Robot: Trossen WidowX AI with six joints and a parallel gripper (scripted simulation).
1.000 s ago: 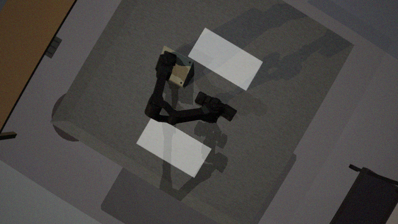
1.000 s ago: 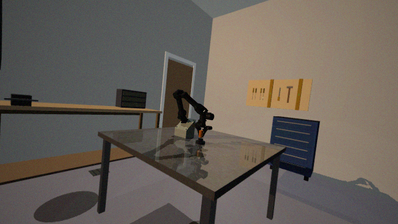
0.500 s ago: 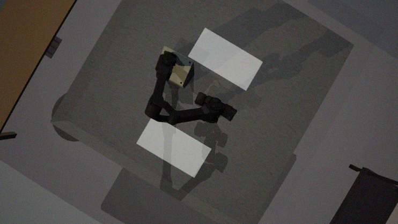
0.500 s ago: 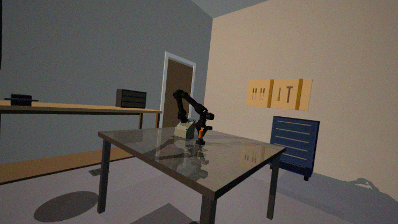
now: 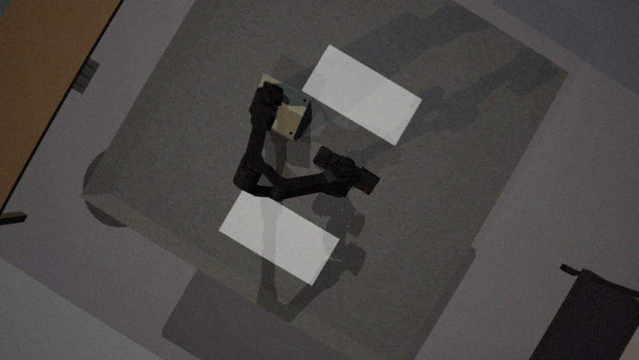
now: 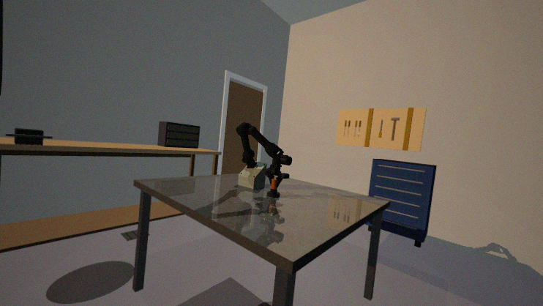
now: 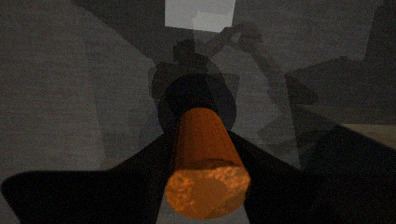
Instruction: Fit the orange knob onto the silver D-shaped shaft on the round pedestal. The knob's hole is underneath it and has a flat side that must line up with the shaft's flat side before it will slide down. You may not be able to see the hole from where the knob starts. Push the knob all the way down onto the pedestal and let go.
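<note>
My gripper tip is now 3 cm above the dark round pedestal. Also, from my gripper tip: orange knob: 3 cm above.
</note>
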